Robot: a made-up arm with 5 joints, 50 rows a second.
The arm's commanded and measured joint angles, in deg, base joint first. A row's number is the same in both.
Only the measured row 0 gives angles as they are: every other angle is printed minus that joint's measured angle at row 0.
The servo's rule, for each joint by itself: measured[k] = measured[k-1] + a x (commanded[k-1-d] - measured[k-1]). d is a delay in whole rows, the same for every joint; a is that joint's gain. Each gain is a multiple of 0.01, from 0.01 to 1. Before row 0 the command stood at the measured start. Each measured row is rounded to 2 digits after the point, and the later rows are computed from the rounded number. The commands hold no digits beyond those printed.
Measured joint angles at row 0: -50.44, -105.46, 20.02, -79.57, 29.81
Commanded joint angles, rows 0 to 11: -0.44, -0.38, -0.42, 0.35, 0.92; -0.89, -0.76, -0.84, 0.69, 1.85; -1.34, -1.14, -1.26, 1.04, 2.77; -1.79, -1.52, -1.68, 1.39, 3.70; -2.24, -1.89, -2.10, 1.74, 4.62; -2.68, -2.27, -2.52, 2.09, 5.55; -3.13, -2.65, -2.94, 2.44, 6.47; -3.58, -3.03, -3.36, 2.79, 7.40; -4.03, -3.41, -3.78, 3.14, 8.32; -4.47, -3.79, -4.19, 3.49, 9.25; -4.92, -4.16, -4.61, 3.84, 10.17; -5.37, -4.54, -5.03, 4.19, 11.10
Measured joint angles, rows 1 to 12: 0.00, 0.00, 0.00, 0.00, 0.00; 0.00, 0.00, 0.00, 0.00, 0.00; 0.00, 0.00, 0.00, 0.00, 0.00; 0.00, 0.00, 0.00, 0.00, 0.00; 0.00, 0.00, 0.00, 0.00, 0.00; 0.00, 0.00, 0.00, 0.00, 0.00; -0.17, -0.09, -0.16, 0.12, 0.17; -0.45, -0.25, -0.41, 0.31, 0.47; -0.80, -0.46, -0.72, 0.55, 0.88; -1.19, -0.71, -1.08, 0.83, 1.39; -1.60, -0.99, -1.46, 1.13, 1.97; -2.02, -1.30, -1.85, 1.45, 2.61
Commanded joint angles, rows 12 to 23: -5.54, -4.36, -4.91, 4.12, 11.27; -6.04, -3.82, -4.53, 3.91, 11.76; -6.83, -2.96, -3.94, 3.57, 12.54; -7.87, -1.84, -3.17, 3.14, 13.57; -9.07, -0.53, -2.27, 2.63, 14.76; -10.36, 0.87, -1.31, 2.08, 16.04; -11.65, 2.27, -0.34, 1.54, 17.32; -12.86, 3.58, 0.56, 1.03, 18.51; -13.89, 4.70, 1.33, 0.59, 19.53; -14.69, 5.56, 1.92, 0.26, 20.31; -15.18, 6.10, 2.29, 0.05, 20.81; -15.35, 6.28, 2.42, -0.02, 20.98
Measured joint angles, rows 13 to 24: -2.45, -1.62, -2.25, 1.78, 3.30; -2.89, -1.96, -2.66, 2.11, 4.04; -3.33, -2.31, -3.07, 2.45, 4.81; -3.77, -2.67, -3.48, 2.79, 5.61; -4.22, -3.03, -3.90, 3.14, 6.43; -4.67, -3.39, -4.32, 3.49, 7.27; -5.01, -3.62, -4.54, 3.70, 7.99; -5.41, -3.67, -4.54, 3.77, 8.67; -5.96, -3.50, -4.32, 3.70, 9.37; -6.70, -3.10, -3.89, 3.52, 10.13; -7.62, -2.48, -3.29, 3.23, 10.96; -8.69, -1.68, -2.56, 2.85, 11.87
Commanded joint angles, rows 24 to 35: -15.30, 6.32, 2.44, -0.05, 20.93; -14.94, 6.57, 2.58, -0.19, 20.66; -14.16, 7.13, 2.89, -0.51, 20.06; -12.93, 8.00, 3.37, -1.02, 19.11; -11.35, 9.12, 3.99, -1.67, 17.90; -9.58, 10.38, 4.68, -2.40, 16.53; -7.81, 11.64, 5.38, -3.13, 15.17; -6.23, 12.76, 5.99, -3.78, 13.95; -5.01, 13.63, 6.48, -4.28, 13.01; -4.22, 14.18, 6.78, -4.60, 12.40; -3.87, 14.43, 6.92, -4.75, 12.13; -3.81, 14.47, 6.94, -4.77, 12.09
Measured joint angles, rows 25 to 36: -9.84, -0.73, -1.74, 2.42, 12.85; -11.02, 0.30, -0.89, 1.96, 13.87; -12.14, 1.36, -0.07, 1.51, 14.89; -13.13, 2.37, 0.67, 1.10, 15.87; -13.93, 3.27, 1.27, 0.75, 16.76; -14.48, 3.99, 1.70, 0.50, 17.52; -14.80, 4.55, 1.97, 0.32, 18.13; -14.85, 5.03, 2.20, 0.15, 18.59; -14.58, 5.53, 2.46, -0.07, 18.85; -13.94, 6.12, 2.80, -0.38, 18.90; -12.93, 6.84, 3.24, -0.81, 18.72; -11.62, 7.69, 3.77, -1.33, 18.33
